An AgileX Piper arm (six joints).
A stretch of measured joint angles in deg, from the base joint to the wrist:
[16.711, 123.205, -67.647, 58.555, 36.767, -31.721]
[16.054, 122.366, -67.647, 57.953, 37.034, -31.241]
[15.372, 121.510, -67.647, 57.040, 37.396, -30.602]
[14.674, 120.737, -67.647, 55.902, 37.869, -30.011]
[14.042, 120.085, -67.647, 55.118, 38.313, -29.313]
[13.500, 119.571, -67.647, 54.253, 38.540, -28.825]
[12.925, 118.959, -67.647, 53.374, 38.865, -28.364]
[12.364, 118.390, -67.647, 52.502, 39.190, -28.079]
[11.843, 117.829, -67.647, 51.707, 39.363, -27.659]
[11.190, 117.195, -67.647, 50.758, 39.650, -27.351]
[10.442, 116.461, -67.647, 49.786, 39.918, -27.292]
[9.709, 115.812, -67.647, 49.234, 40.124, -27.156]
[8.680, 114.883, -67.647, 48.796, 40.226, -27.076]
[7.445, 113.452, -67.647, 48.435, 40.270, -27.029]
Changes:
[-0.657, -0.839, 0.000, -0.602, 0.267, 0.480]
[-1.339, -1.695, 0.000, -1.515, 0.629, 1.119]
[-2.037, -2.468, 0.000, -2.653, 1.102, 1.710]
[-2.669, -3.120, 0.000, -3.437, 1.546, 2.408]
[-3.211, -3.634, 0.000, -4.302, 1.773, 2.896]
[-3.786, -4.246, 0.000, -5.181, 2.098, 3.357]
[-4.347, -4.815, 0.000, -6.053, 2.423, 3.642]
[-4.868, -5.376, 0.000, -6.848, 2.596, 4.062]
[-5.521, -6.010, 0.000, -7.797, 2.883, 4.370]
[-6.269, -6.744, 0.000, -8.769, 3.151, 4.429]
[-7.002, -7.393, 0.000, -9.321, 3.357, 4.565]
[-8.031, -8.322, 0.000, -9.759, 3.459, 4.645]
[-9.266, -9.753, 0.000, -10.120, 3.503, 4.692]

